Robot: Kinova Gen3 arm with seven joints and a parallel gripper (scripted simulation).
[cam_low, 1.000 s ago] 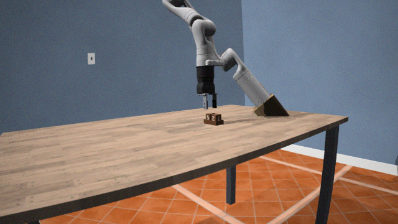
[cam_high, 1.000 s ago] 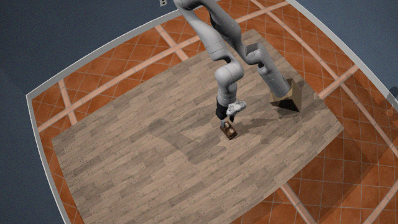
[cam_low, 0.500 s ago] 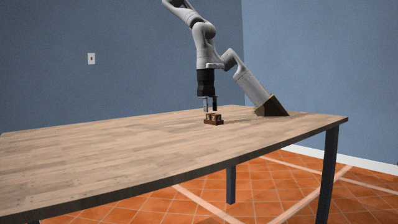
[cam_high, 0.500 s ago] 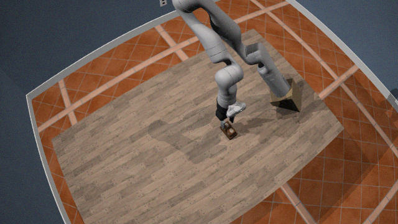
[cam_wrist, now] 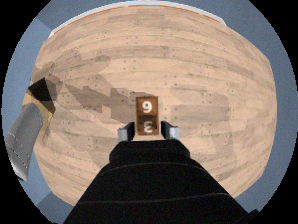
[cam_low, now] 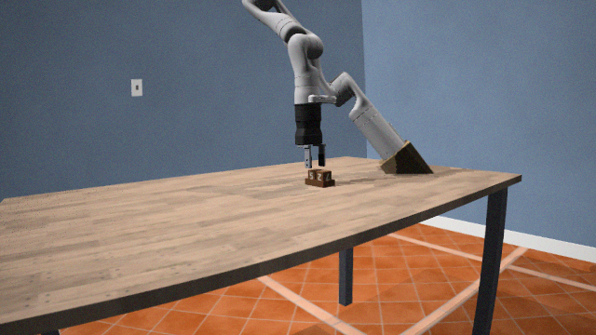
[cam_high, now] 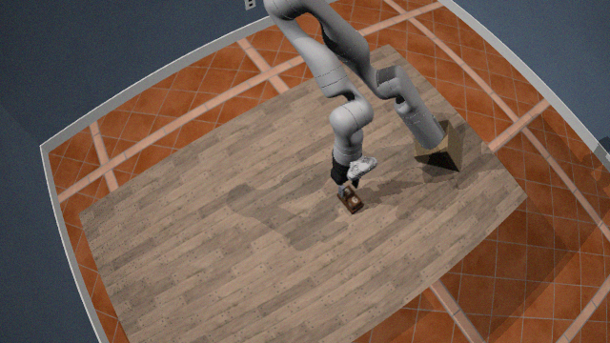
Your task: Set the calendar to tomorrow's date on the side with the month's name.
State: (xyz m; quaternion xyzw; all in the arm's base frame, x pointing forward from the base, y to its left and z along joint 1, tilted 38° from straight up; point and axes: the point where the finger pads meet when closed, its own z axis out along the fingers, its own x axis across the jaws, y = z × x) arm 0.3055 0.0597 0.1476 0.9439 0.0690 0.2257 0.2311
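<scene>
Right now my hand is 20 mm to the right of the dark brown calendar tray and 60 mm above it.
</scene>
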